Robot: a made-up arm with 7 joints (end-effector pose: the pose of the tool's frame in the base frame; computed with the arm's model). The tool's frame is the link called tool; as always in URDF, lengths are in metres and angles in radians. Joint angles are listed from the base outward.
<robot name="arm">
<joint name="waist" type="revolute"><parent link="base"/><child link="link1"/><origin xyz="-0.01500 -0.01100 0.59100" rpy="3.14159 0.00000 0.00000"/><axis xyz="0 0 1"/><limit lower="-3.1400" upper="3.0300"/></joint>
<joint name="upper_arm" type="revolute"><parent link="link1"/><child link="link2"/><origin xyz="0.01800 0.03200 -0.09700" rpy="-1.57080 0.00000 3.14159"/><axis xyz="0 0 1"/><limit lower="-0.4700" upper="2.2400"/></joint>
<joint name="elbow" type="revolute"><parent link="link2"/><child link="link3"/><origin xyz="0.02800 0.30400 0.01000" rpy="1.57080 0.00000 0.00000"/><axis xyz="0 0 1"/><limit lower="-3.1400" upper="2.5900"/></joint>
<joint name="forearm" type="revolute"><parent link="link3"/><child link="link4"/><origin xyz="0.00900 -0.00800 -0.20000" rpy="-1.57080 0.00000 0.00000"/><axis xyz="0 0 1"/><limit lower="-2.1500" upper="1.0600"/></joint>
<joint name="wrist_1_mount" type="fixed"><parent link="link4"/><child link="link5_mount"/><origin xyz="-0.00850 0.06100 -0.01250" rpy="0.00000 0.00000 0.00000"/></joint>
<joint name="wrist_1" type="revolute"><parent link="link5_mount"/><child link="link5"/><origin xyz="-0.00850 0.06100 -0.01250" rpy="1.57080 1.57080 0.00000"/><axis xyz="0 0 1"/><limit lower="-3.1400" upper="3.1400"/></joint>
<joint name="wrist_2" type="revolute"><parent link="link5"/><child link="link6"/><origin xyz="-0.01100 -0.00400 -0.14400" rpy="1.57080 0.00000 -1.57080"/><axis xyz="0 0 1"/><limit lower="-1.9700" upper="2.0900"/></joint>
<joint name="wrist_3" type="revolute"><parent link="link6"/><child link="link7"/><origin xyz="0.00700 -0.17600 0.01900" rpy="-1.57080 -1.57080 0.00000"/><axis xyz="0 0 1"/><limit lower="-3.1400" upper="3.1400"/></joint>
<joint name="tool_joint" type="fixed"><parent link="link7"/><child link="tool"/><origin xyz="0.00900 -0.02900 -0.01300" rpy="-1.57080 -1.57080 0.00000"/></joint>
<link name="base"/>
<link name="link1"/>
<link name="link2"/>
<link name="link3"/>
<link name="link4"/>
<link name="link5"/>
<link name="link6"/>
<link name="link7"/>
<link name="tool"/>
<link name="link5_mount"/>
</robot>
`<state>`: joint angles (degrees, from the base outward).
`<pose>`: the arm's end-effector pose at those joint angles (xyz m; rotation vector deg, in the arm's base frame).
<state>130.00 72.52 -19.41 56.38 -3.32 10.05 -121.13</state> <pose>-0.4590 -0.6709 0.5520 52.89 -19.29 81.60</pose>
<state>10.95 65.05 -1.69 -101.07 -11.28 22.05 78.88</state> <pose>0.2543 -0.0559 1.3406 62.65 59.78 -55.13</pose>
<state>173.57 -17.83 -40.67 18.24 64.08 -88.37 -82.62</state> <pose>0.3115 -0.0649 1.3946 -12.17 -117.27 111.67</pose>
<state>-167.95 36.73 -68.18 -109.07 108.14 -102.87 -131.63</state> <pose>-0.0768 0.2211 1.2404 -84.32 -26.64 126.88</pose>
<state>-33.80 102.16 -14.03 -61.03 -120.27 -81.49 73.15</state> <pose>0.7695 0.1588 0.7482 -56.04 -125.73 -113.98</pose>
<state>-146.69 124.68 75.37 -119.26 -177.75 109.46 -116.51</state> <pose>-0.2886 0.0900 0.5986 17.23 -9.48 -166.05</pose>
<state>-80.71 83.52 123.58 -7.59 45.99 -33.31 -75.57</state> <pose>0.0856 0.9179 0.7148 -89.73 46.36 -89.30</pose>
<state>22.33 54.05 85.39 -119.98 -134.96 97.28 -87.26</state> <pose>0.2985 0.0196 0.8021 -10.85 -78.04 21.50</pose>
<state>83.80 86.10 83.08 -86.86 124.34 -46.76 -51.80</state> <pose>0.4229 -0.6189 0.7258 35.71 -19.00 146.29</pose>
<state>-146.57 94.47 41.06 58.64 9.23 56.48 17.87</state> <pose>-0.3093 0.5424 0.3707 -56.86 44.66 -154.35</pose>
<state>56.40 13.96 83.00 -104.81 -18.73 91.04 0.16</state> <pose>0.3381 0.0279 1.2832 85.49 66.87 -133.24</pose>
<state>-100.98 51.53 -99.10 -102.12 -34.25 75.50 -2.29</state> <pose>0.2968 0.4835 1.1004 81.55 -11.01 -136.80</pose>
